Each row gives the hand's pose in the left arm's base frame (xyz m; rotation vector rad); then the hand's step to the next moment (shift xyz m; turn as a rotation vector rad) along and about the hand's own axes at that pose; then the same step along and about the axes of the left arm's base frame.
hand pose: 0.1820 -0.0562 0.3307 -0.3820 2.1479 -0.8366
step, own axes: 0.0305 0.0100 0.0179 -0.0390 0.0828 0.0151
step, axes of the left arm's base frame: -0.0061 -0.0161 -0.0325 0.0371 0.0744 -0.0411
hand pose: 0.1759 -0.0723 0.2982 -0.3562 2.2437 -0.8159
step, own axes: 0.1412 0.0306 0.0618 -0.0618 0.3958 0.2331
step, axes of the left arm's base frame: -0.0569 -0.0701 -0.1286 0.2024 0.2254 -0.3508
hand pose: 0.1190 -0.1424 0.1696 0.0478 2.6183 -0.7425
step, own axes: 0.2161 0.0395 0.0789 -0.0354 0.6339 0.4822
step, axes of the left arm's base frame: -0.1614 -0.0234 -0.1670 0.3078 0.3005 -0.6712
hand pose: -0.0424 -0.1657 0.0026 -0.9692 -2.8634 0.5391
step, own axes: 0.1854 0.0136 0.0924 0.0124 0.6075 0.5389
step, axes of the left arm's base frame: -0.1565 0.0932 -0.0995 0.2444 0.2925 -0.7172
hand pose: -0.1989 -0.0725 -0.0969 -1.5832 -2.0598 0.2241
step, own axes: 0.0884 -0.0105 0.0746 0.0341 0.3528 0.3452
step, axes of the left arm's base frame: -0.0616 0.0932 -0.0317 0.1211 0.2009 -0.4356
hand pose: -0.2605 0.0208 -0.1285 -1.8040 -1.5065 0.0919
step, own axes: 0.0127 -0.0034 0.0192 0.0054 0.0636 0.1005
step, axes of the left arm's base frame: -0.0087 0.0206 -0.0063 0.0023 0.0548 -0.1057
